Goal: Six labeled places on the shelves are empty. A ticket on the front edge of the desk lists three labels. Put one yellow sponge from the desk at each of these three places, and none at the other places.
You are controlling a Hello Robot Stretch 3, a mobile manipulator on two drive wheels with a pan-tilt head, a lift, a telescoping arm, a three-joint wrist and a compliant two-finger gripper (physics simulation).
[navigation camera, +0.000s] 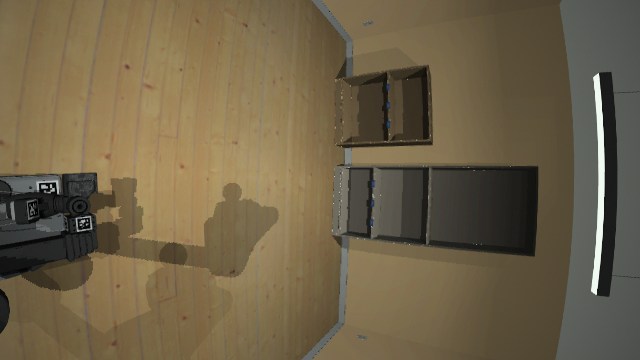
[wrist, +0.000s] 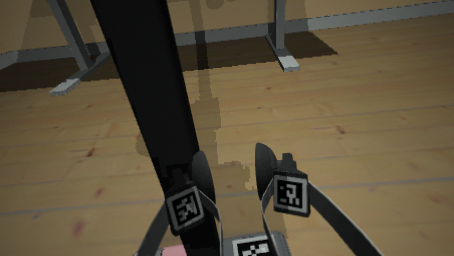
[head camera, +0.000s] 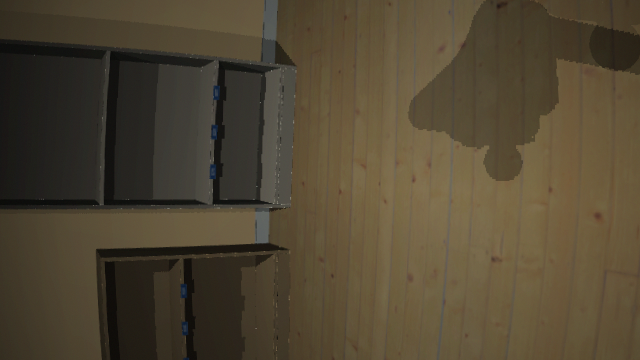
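Frame: origin at the robot's base, x ahead, y left, z up, level; millimetres.
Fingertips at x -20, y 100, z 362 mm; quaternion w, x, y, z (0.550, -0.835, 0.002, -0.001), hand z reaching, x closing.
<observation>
A point is followed by its place in that frame.
My gripper (wrist: pixel 231 165) {x -20, y 100, z 361 mm} shows in the wrist view. It is open and empty, hanging above the wooden floor. A grey shelf unit (head camera: pixel 143 129) {x -401, y -2797, z 800 mm} and a brown shelf unit (head camera: pixel 192 304) {x 599, y -2877, z 506 mm} stand against the wall, and both views of them are turned sideways. Small blue labels (head camera: pixel 215 131) {x -368, y -2532, z 462 mm} sit on a grey shelf edge, and more labels (head camera: pixel 183 291) {x 467, y -2601, z 630 mm} sit on the brown unit. The shelves look bare. Both units also show in the navigation view, grey (navigation camera: pixel 434 207) {x -417, y -2794, z 1091 mm} and brown (navigation camera: pixel 386 106) {x 727, y -2889, z 542 mm}. No sponge, ticket or desk top is in view.
Two grey desk legs (wrist: pixel 282 53) (wrist: pixel 74 56) stand on the floor ahead of the gripper, by the wall. My black mast (wrist: pixel 152 88) crosses the wrist view. My base (navigation camera: pixel 87 216) is at the left edge, far across the floor from the shelves.
</observation>
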